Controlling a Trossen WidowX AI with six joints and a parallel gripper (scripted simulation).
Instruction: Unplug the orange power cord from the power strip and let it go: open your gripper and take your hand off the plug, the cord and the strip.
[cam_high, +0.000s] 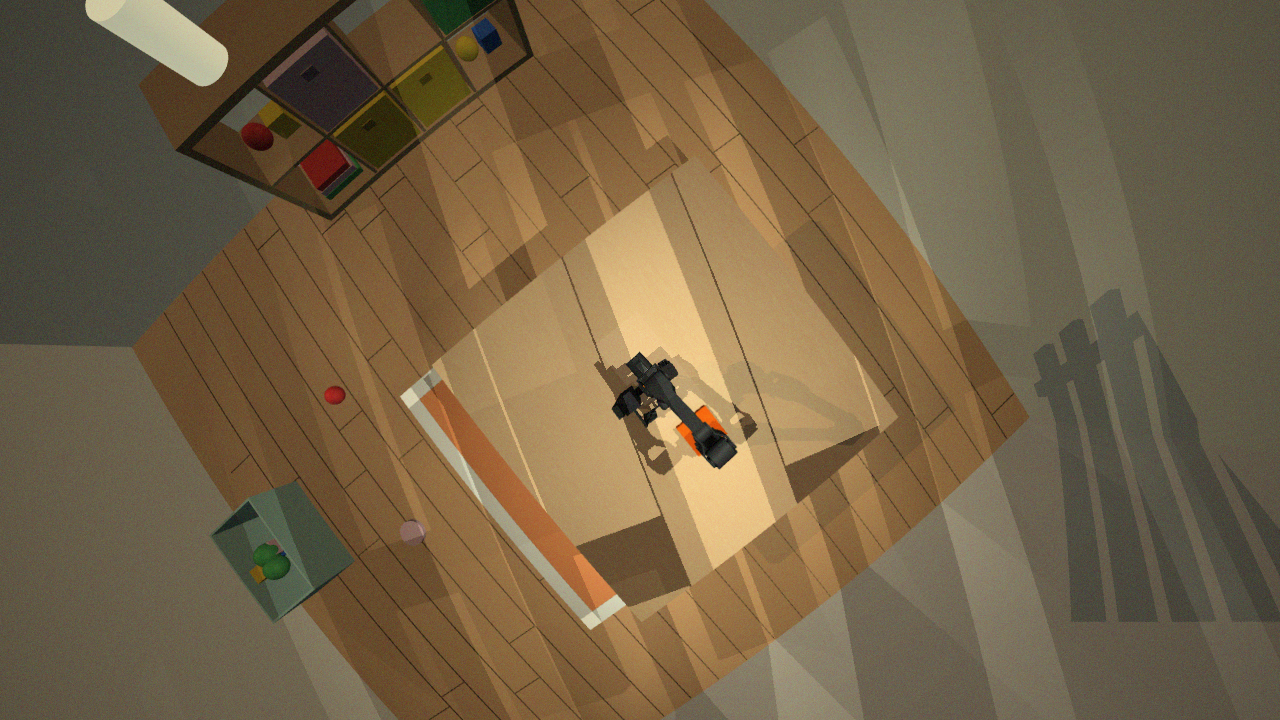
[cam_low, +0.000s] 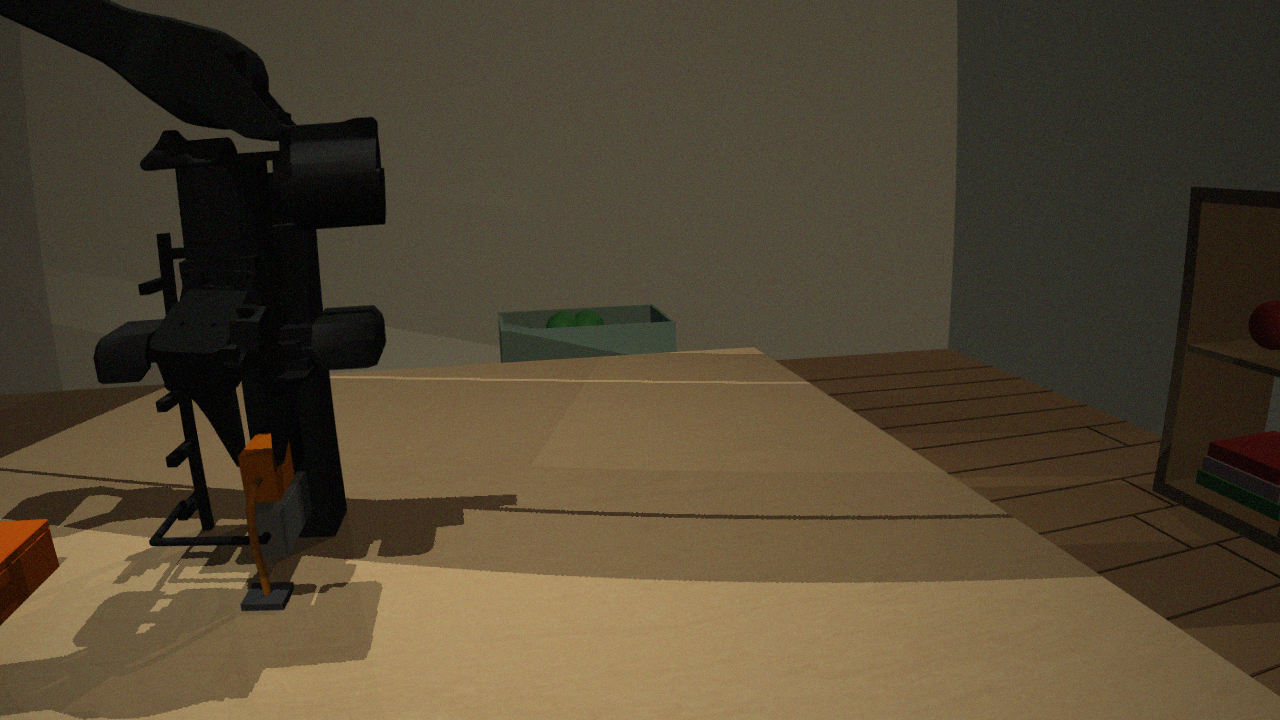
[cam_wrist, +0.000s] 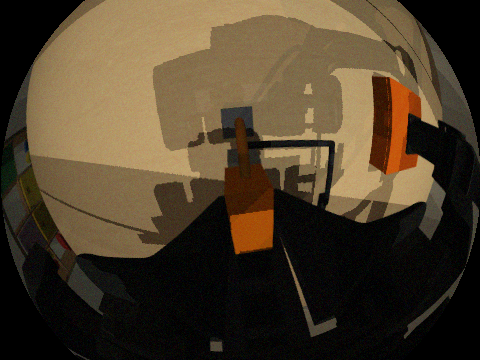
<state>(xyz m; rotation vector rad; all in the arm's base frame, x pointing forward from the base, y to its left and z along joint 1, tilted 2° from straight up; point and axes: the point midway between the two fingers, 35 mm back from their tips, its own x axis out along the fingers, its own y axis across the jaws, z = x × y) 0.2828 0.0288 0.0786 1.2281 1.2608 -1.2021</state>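
My gripper tip is now 3 cm to the right of the orange plug.
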